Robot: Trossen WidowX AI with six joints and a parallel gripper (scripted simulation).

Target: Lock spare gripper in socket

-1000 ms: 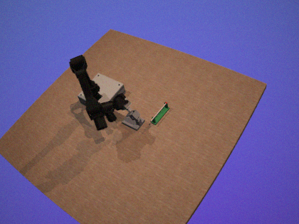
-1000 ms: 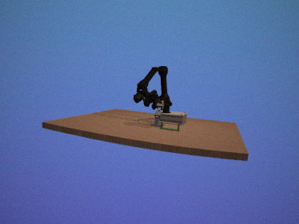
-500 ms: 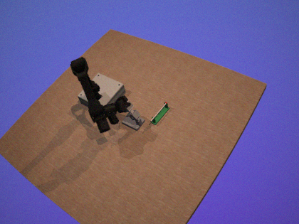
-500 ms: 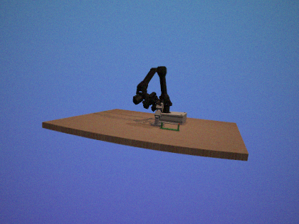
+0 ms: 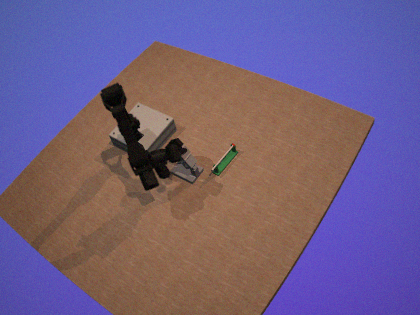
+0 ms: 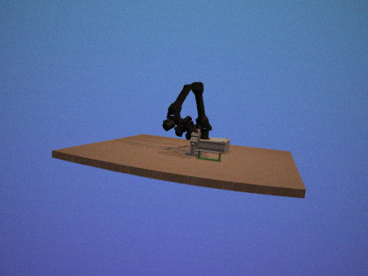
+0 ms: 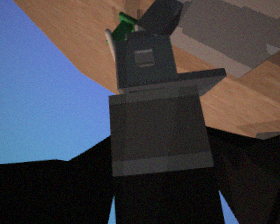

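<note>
Now: gripper tip 1 cm to the left of the spare gripper. From my gripper tip the other things lie so: grey mount: 2 cm ahead, 1 cm to the right, 7 cm below; then green rack: 10 cm ahead, 12 cm to the left, 10 cm below.
</note>
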